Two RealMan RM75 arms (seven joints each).
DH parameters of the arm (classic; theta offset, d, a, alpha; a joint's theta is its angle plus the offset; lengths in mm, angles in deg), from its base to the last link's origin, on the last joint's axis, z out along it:
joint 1: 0 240.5 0 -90
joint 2: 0 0 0 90
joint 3: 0 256 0 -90
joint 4: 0 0 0 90
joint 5: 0 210 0 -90
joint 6: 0 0 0 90
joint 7: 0 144 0 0
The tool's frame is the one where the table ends.
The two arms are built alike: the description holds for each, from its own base.
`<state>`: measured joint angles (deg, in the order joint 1, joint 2, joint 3, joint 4, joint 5, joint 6, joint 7); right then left.
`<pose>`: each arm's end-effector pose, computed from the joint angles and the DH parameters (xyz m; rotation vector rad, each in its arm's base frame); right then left.
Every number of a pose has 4 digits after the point. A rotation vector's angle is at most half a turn.
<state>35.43 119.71 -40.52 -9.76 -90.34 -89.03 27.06 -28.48 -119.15 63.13 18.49 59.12 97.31 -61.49</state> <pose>0.2258 0.3230 -0.0482 -2.4019 -0.0802 1.0303 -0.2148 0.3118 -0.0055 -2.3016 -0.4810 -1.5659</pose>
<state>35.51 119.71 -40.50 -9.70 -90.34 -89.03 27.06 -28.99 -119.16 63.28 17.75 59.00 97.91 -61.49</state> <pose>0.2254 0.3232 -0.0484 -2.4021 -0.0805 1.0314 -0.2127 0.3114 -0.0067 -2.3079 -0.4825 -1.5809</pose>
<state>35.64 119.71 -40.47 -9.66 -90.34 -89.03 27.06 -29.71 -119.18 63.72 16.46 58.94 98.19 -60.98</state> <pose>0.2247 0.3237 -0.0484 -2.4022 -0.0822 1.0329 -0.2111 0.3109 -0.0103 -2.3196 -0.4871 -1.5854</pose>
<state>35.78 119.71 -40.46 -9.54 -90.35 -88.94 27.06 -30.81 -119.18 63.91 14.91 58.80 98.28 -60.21</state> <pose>0.2241 0.3241 -0.0488 -2.4034 -0.0818 1.0331 -0.2085 0.3122 -0.0137 -2.3270 -0.4873 -1.5880</pose>
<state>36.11 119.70 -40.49 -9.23 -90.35 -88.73 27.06 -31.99 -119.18 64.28 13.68 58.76 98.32 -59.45</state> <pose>0.2229 0.3249 -0.0498 -2.4067 -0.0806 1.0335 -0.2046 0.3139 -0.0171 -2.3417 -0.4789 -1.5886</pose>
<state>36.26 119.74 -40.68 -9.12 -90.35 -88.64 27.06 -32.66 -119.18 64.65 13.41 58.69 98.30 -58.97</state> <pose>0.2221 0.3249 -0.0509 -2.4113 -0.0817 1.0339 -0.2014 0.3154 -0.0184 -2.3531 -0.4627 -1.5881</pose>
